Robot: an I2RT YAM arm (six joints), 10 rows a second.
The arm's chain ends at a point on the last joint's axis. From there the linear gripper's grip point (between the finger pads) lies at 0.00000 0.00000 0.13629 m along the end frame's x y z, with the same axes.
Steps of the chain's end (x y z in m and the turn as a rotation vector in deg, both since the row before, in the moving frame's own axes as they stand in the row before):
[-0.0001 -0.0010 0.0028 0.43 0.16 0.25]
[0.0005 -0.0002 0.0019 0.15 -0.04 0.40]
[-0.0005 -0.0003 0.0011 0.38 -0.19 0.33]
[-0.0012 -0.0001 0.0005 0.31 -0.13 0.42]
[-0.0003 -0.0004 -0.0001 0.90 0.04 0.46]
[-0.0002 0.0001 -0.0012 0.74 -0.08 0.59]
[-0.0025 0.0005 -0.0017 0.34 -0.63 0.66]
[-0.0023 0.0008 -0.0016 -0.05 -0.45 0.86]
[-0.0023 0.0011 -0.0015 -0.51 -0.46 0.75]
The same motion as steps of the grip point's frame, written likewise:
[0.0003 -0.0020 0.0028 0.43 0.16 0.25]
[0.0004 -0.0006 0.0019 0.15 -0.04 0.40]
[-0.0009 -0.0012 0.0011 0.38 -0.19 0.33]
[-0.0015 -0.0008 0.0005 0.31 -0.13 0.42]
[-0.0002 -0.0025 -0.0001 0.90 0.04 0.46]
[-0.0004 -0.0017 -0.0012 0.74 -0.08 0.59]
[-0.0040 -0.0003 -0.0017 0.34 -0.63 0.66]
[-0.0034 0.0009 -0.0016 -0.05 -0.45 0.86]
[-0.0034 0.0023 -0.0015 -0.51 -0.46 0.75]

